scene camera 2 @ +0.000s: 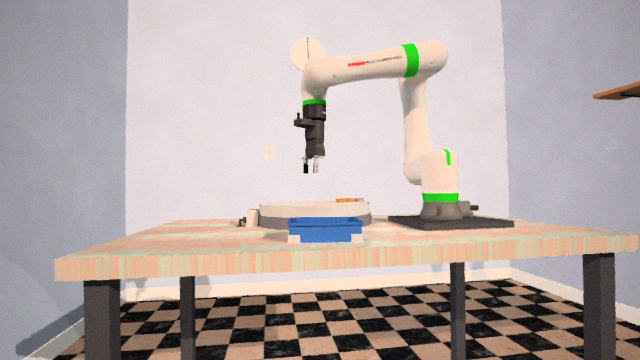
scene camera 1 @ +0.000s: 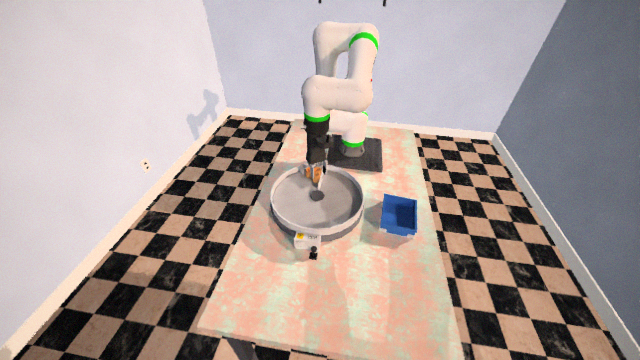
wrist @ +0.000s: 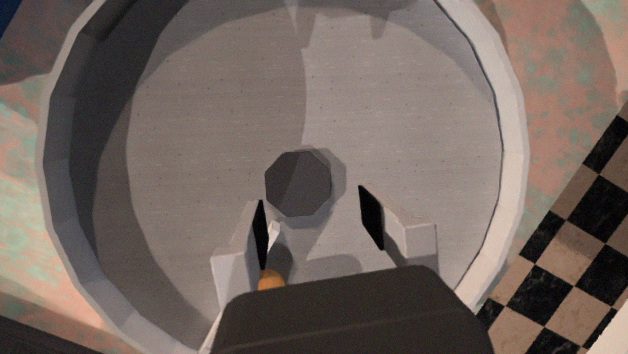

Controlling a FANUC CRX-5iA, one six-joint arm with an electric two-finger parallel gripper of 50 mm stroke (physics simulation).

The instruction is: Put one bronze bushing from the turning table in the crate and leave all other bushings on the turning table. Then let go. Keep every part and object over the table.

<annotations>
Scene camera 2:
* my gripper: 310,173
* grey turning table: 274,215
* blue crate: 301,229
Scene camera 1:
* grey turning table: 312,213
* blue crate: 399,214
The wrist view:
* my gripper: 313,212
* grey turning table: 154,131
</annotations>
